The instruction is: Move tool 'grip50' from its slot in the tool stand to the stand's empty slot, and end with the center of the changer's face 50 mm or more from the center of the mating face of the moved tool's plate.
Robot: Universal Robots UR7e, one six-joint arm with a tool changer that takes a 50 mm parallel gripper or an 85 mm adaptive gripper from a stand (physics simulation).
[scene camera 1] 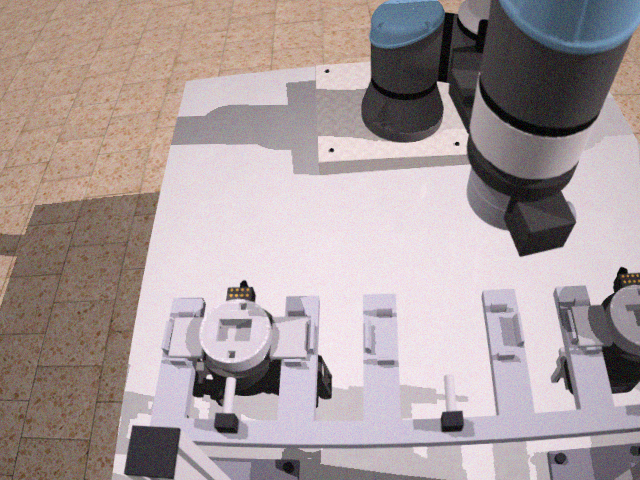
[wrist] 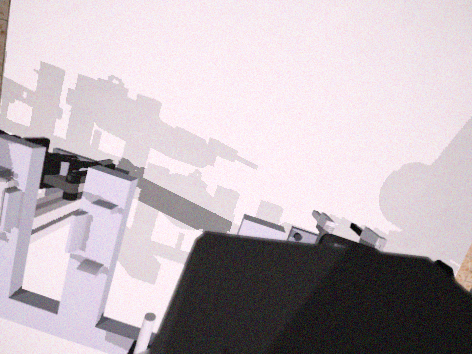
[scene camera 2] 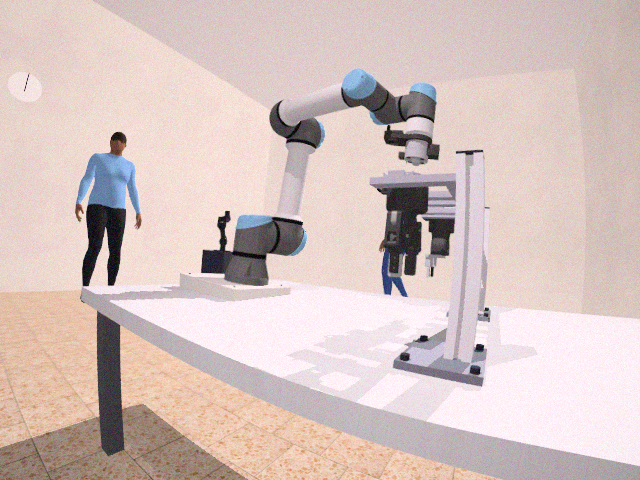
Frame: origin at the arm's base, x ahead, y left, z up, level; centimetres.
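Seen in the pictures: hand at its tool point: (scene camera 2: pixel 415 160); arm's base at its link origin: (scene camera 1: pixel 402 113) (scene camera 2: pixel 246 281).
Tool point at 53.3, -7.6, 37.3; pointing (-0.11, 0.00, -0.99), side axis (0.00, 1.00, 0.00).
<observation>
Pixels of each thing's top centre, then the offset from my tool point to it, as dx, dy, dz. "*": a spot on its surface instead. Level surfaces: height alone.
- slimmer tool at its top centre: (scene camera 2: pixel 440 210) +6.9, +12.5, -10.9
- wider black tool at its top centre: (scene camera 1: pixel 234 323) (scene camera 2: pixel 404 176) -0.8, -22.6, -10.9
- right fork at a spot on its surface: (scene camera 1: pixel 509 382) * +9.4, -1.1, -12.7
- peg at a spot on its surface: (scene camera 1: pixel 449 392) (wrist: pixel 141 339) * +9.3, -6.5, -11.4
- table at its surface level: dz -40.9
The arm's changer (scene camera 2: pixel 415 160) carries no tool. It hangs above the level of the tool stand (scene camera 1: pixel 343 429) (scene camera 2: pixel 466 258), face down and apart from the tools. The slimmer tool (scene camera 1: pixel 624 320) (scene camera 2: pixel 439 237), grip50 by its shape, sits in the right slot in scene camera 1, cut by the frame edge. Light fingertips (wrist: pixel 371 237) show past the dark part in the wrist view. The wider black tool (scene camera 1: pixel 236 333) (scene camera 2: pixel 405 222) sits in the left slot. The middle slot is empty, between its left fork (scene camera 1: pixel 381 372) (wrist: pixel 90 280) and right fork (scene camera 1: pixel 509 382). The changer's face is hidden in scene camera 1.
A peg (scene camera 1: pixel 449 392) (wrist: pixel 145 331) stands at the back of the empty slot. Stand posts (scene camera 2: pixel 465 248) rise from base plates on the table (scene camera 1: pixel 248 217). The arm's base (scene camera 1: pixel 403 113) is across from the stand. A dark wrist part (wrist: pixel 300 300) blocks much of the wrist view.
</observation>
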